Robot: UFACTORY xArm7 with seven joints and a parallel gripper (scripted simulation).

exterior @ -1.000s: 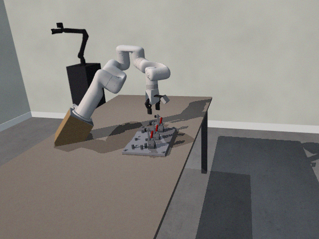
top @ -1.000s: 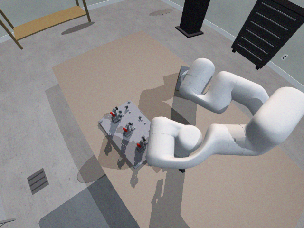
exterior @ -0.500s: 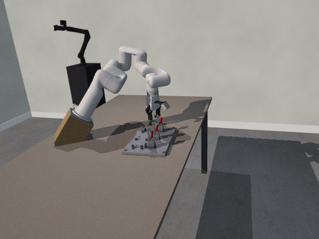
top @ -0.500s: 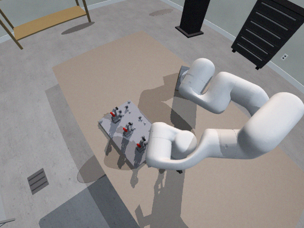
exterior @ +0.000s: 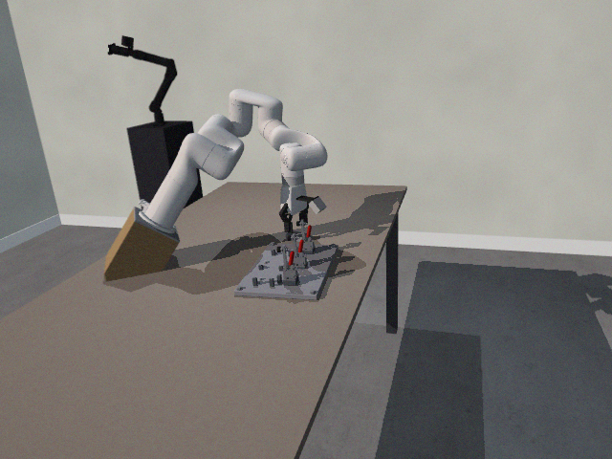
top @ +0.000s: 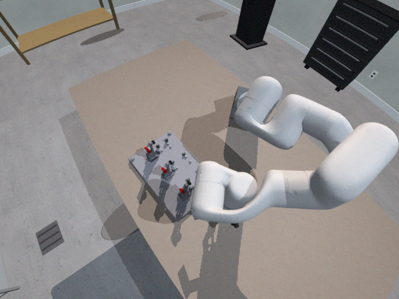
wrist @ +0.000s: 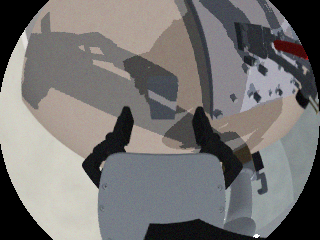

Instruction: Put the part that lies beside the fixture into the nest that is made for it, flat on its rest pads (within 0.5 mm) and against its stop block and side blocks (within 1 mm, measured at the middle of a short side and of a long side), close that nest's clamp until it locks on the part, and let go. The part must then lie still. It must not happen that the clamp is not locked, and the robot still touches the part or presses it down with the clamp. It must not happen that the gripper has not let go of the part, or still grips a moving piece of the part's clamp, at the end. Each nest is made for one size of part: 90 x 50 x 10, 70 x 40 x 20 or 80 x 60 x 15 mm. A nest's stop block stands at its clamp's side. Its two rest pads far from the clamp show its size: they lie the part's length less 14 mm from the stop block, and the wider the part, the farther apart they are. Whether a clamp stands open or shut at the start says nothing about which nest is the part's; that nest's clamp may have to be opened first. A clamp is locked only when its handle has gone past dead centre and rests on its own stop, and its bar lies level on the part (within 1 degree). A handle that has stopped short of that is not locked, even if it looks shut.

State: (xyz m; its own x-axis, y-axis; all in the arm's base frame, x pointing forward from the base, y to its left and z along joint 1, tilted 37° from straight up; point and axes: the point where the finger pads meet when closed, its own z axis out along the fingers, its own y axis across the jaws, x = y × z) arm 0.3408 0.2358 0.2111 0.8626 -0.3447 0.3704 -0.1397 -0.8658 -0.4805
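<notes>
Now: the grey block part 4 cm below my hand. Round my hand: grey fixture plate (24 cm to the right, 9 cm ahead, 4 cm below).
</notes>
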